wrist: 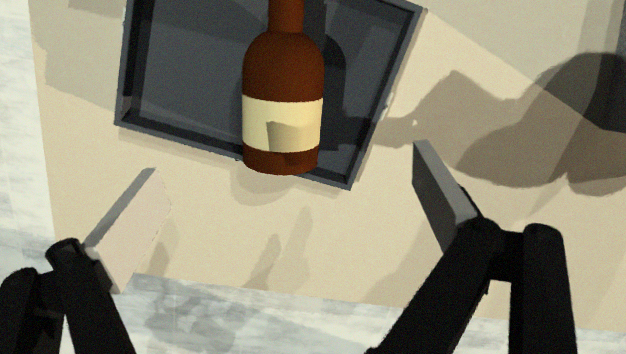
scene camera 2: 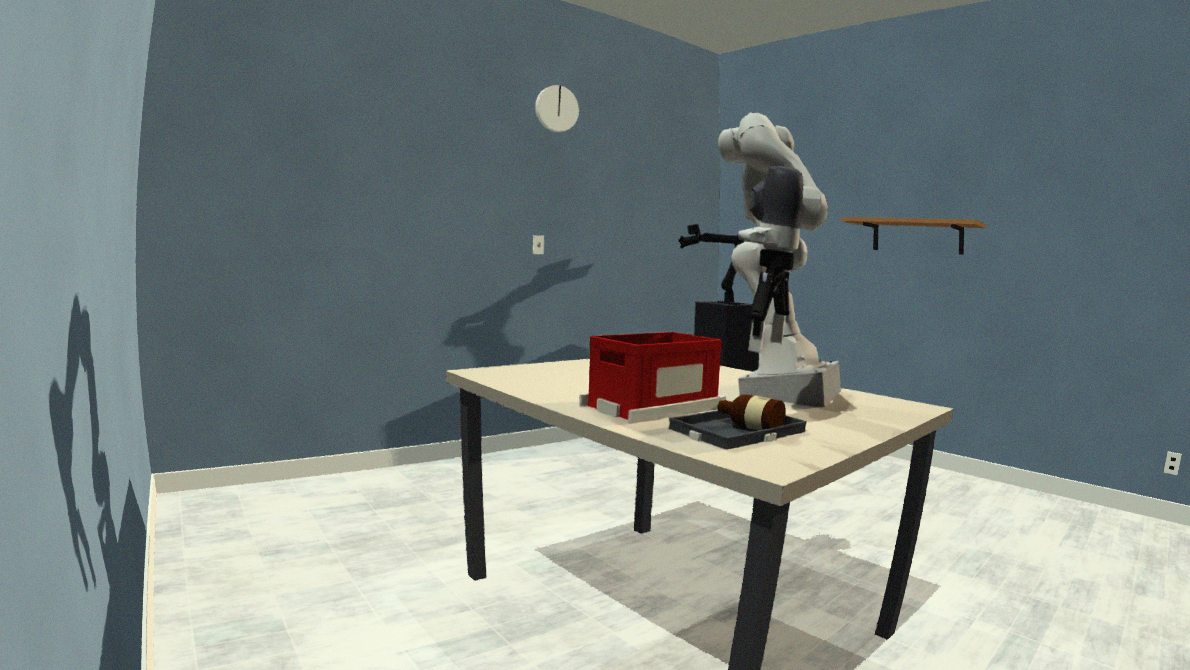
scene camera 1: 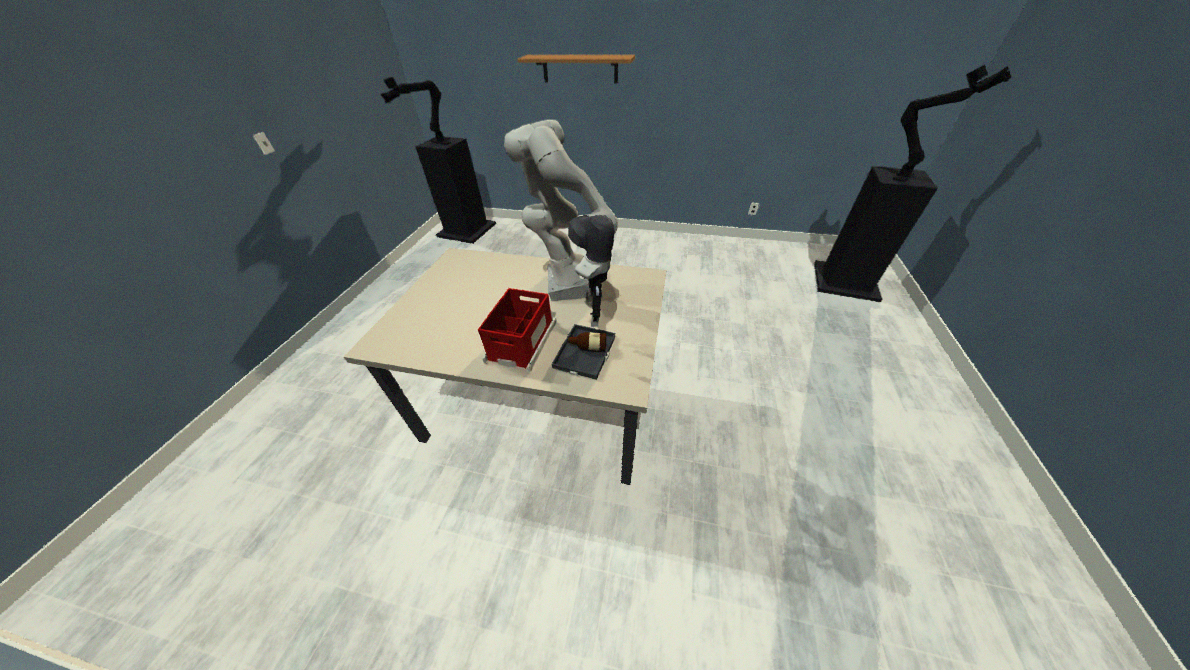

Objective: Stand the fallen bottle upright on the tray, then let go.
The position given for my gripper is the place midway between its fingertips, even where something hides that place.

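I can see a pale rail (scene camera 2: pixel 677 409), and with it a brown bottle (scene camera 2: pixel 748 411). The wrist view gives me the bottle (wrist: pixel 283 70) as well. My gripper (scene camera 2: pixel 765 346) is visible too, and from the wrist I find the gripper (wrist: pixel 285 175) again.
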